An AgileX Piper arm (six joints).
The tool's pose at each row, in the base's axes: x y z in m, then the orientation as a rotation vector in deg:
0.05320, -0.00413, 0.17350, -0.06, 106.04, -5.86
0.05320, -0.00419, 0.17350, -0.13, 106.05, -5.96
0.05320, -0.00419, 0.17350, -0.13, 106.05, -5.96
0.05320, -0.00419, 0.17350, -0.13, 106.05, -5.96
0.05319, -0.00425, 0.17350, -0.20, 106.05, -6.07
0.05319, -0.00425, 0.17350, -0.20, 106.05, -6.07
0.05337, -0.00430, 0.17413, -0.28, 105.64, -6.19
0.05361, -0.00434, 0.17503, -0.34, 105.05, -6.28
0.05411, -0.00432, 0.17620, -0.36, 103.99, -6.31
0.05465, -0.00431, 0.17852, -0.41, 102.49, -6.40
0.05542, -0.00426, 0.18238, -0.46, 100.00, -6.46
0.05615, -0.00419, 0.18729, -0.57, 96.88, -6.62
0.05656, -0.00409, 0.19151, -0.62, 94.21, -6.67
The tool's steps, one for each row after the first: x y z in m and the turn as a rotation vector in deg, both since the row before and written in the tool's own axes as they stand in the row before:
0.00000, -0.00006, 0.00000, 0.03, 0.01, -0.10
0.00000, 0.00000, 0.00000, 0.00, 0.00, 0.00
0.00000, 0.00000, 0.00000, 0.00, 0.00, 0.00
0.00001, -0.00006, -0.00001, 0.04, 0.00, -0.11
0.00000, 0.00000, 0.00000, 0.00, 0.00, 0.00
-0.00065, -0.00009, 0.00000, 0.06, -0.41, -0.11
-0.00093, -0.00010, -0.00001, 0.06, -0.59, -0.07
-0.00126, -0.00004, 0.00018, 0.06, -1.06, 0.00
-0.00238, -0.00014, -0.00004, 0.10, -1.50, -0.04
-0.00393, -0.00022, -0.00008, 0.12, -2.49, 0.00
-0.00495, -0.00028, -0.00013, 0.19, -3.11, -0.09
-0.00423, -0.00022, -0.00010, 0.13, -2.67, 0.00

